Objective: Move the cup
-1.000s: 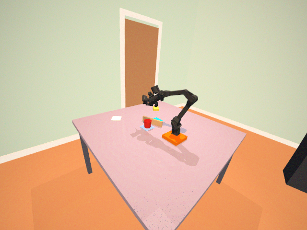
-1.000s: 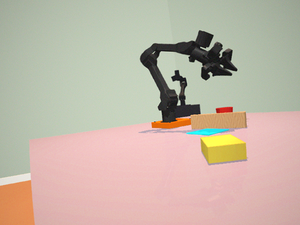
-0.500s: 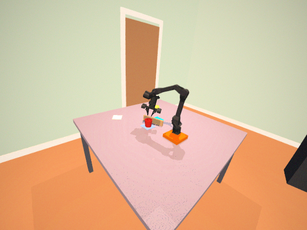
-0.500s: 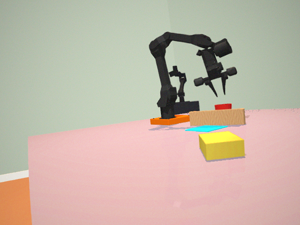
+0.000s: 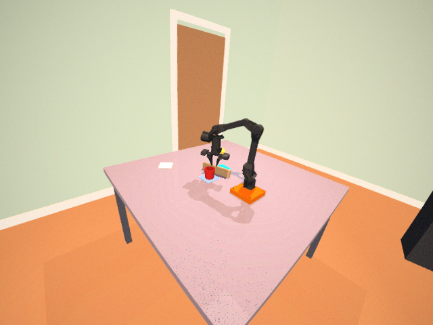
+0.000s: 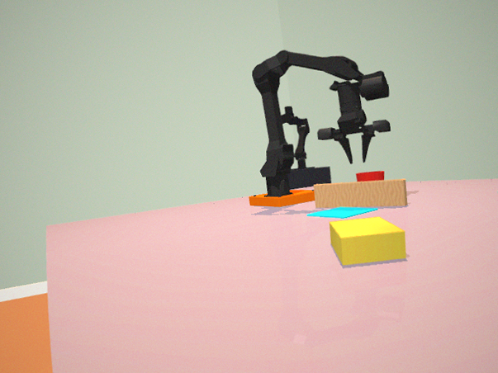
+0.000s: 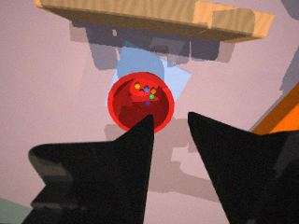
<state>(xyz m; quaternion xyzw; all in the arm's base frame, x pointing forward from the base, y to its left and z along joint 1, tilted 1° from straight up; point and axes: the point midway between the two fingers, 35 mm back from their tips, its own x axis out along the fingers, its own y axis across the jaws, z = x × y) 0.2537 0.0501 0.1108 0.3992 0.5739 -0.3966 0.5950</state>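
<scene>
My gripper tip is now 6 cm above the red cup, 3 cm short of it and 1 cm to the right of it. From my gripper tip the other things lie so: cyan pad 18 cm to the right, 11 cm below, 6 cm ahead; then wooden wall 8 cm to the right, 8 cm below, 4 cm ahead; then light blue pad 11 cm below, 3 cm ahead, 1 cm to the left.
</scene>
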